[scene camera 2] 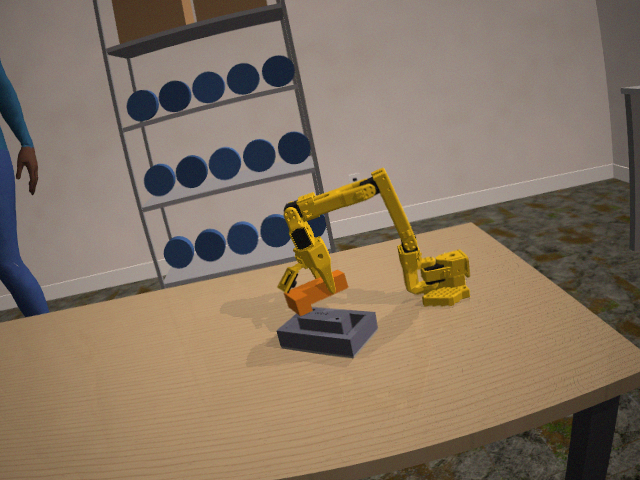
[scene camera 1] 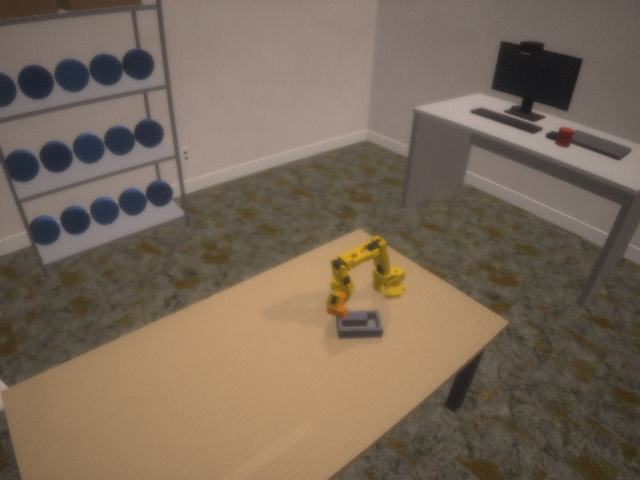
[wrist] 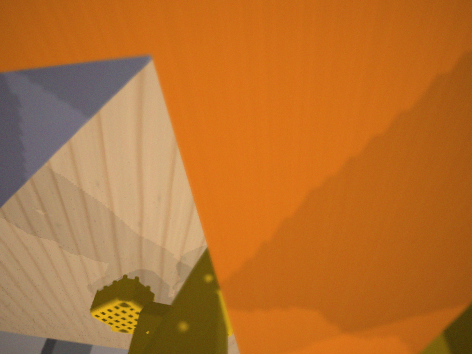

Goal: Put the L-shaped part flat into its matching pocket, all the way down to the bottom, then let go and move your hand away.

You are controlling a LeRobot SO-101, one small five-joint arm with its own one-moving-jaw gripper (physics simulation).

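Pixels of known places: hand at its tool point: (scene camera 2: pixel 332 290) (scene camera 1: pixel 346 299) (wrist: pixel 241 249); arm's base at its link origin: (scene camera 2: pixel 432 296) (scene camera 1: pixel 384 291) (wrist: pixel 169 294).
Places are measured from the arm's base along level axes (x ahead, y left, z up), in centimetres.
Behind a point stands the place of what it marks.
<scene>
The orange L-shaped part (scene camera 1: pixel 337 311) {x 25.1, y 1.8, z 6.4 cm} (scene camera 2: pixel 311 293) {x 21.6, y -0.3, z 5.9 cm} (wrist: pixel 280 125) is held tilted, its left front end lower, at the back left of the grey pocket block (scene camera 1: pixel 360 334) {x 23.1, y 10.7, z 1.9 cm} (scene camera 2: pixel 314 343) {x 22.8, y 10.9, z 2.1 cm} (wrist: pixel 47 110) {x 19.5, y 3.0, z 3.6 cm}. It is outside the pocket. Its low end is close to the block's back left rim in scene camera 2; whether they touch I cannot tell. The pocket block lies on the table, its recess open at the right. My yellow gripper (scene camera 2: pixel 329 285) is shut on the part, above and behind the block. The part fills most of the wrist view and hides much of the jaws.
The wooden table (scene camera 1: pixel 206 377) {x 68.6, y -5.4, z 0.0 cm} (scene camera 2: pixel 180 408) {x 44.9, y 20.0, z 0.0 cm} carries the block and the yellow arm base (scene camera 1: pixel 387 281) {x 0.8, y 1.1, z 5.8 cm} (scene camera 2: pixel 447 281) {x -2.8, y 1.5, z 2.9 cm} (wrist: pixel 120 312) {x -0.1, y 3.1, z 1.7 cm}, which is at the right behind the block in scene camera 2. A shelf rack (scene camera 1: pixel 169 103) (scene camera 2: pixel 116 103) and a white desk (scene camera 1: pixel 439 155) stand beyond the table.
</scene>
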